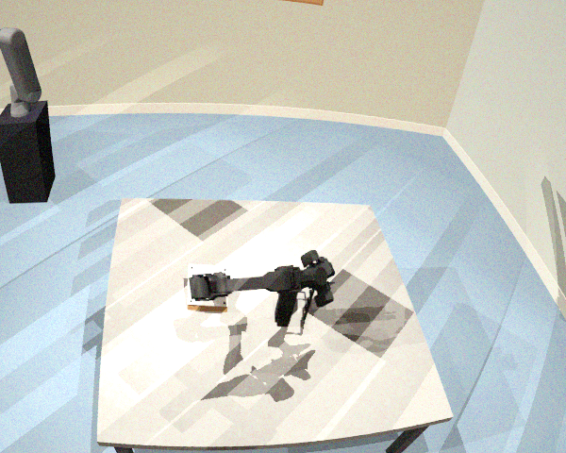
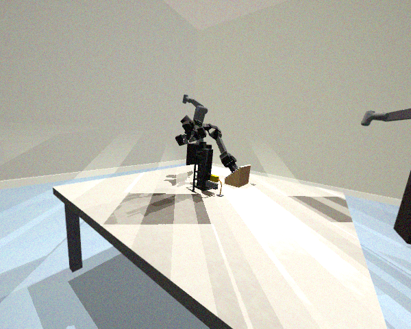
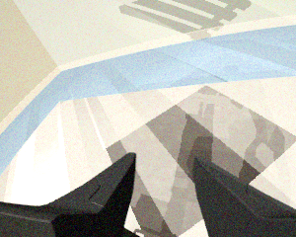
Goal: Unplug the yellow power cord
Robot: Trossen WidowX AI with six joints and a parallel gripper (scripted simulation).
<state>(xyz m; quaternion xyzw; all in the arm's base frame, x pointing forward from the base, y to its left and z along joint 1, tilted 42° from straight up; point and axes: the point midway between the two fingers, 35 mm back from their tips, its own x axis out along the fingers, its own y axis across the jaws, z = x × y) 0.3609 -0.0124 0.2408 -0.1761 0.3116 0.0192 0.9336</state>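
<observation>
Right now the yellow plug is 19 cm below my gripper tip, 12 cm to the left of it and 10 cm behind it.
</observation>
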